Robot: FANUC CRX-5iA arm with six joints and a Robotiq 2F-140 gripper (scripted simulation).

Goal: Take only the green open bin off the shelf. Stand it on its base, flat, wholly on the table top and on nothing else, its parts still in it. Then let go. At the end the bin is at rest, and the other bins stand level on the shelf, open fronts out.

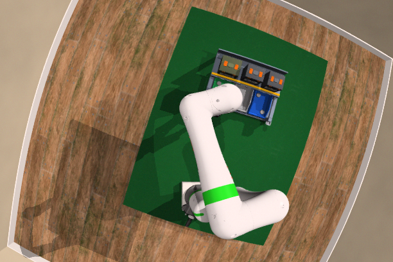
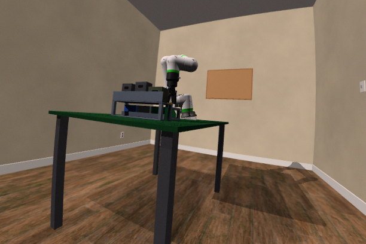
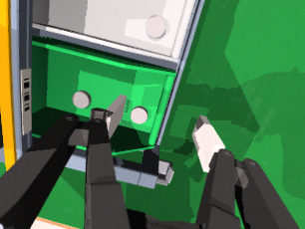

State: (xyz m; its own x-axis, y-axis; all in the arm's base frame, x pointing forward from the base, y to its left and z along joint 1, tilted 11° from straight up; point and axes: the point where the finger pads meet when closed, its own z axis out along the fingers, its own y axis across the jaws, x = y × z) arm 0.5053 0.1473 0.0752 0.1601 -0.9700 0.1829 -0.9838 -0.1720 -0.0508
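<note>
Right now my hand is 8 cm short of the green open bin, 4 cm above it and 1 cm to the right of it. Also, from my hand: grey bin: 10 cm to the right, 10 cm ahead, 4 cm below; then blue bin: 21 cm to the right, 12 cm ahead, 4 cm below.
</note>
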